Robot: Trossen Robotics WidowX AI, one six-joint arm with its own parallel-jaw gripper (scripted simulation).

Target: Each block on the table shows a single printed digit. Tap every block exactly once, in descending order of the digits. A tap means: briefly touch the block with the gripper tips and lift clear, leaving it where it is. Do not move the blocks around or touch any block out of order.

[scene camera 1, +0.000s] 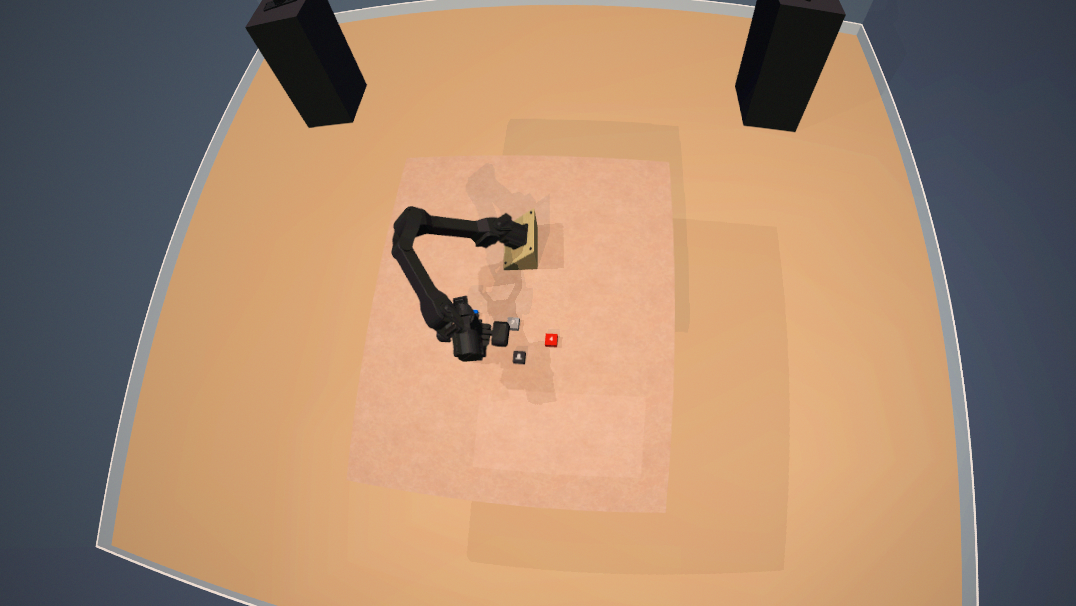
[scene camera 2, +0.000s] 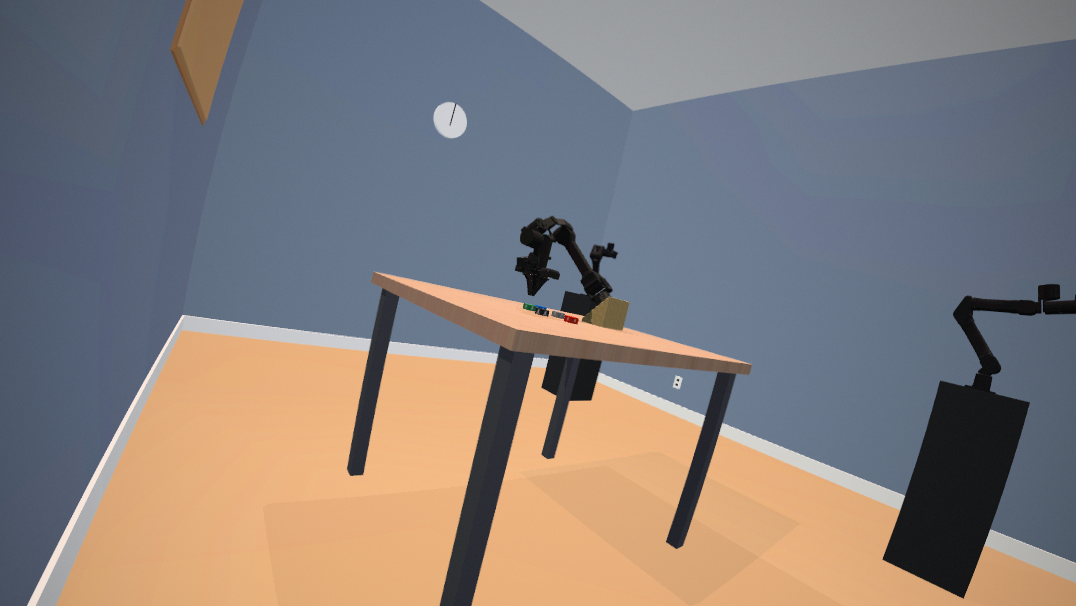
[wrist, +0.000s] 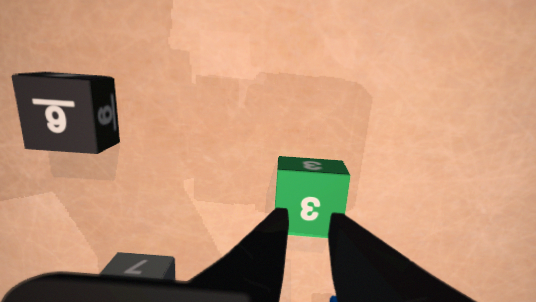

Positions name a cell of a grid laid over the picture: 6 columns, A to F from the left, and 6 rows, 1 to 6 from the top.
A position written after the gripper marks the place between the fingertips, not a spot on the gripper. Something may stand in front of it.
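You can see the gripper in the wrist view (D5), and it's there in scene camera 1 (C4) and in scene camera 2 (C3) as well.
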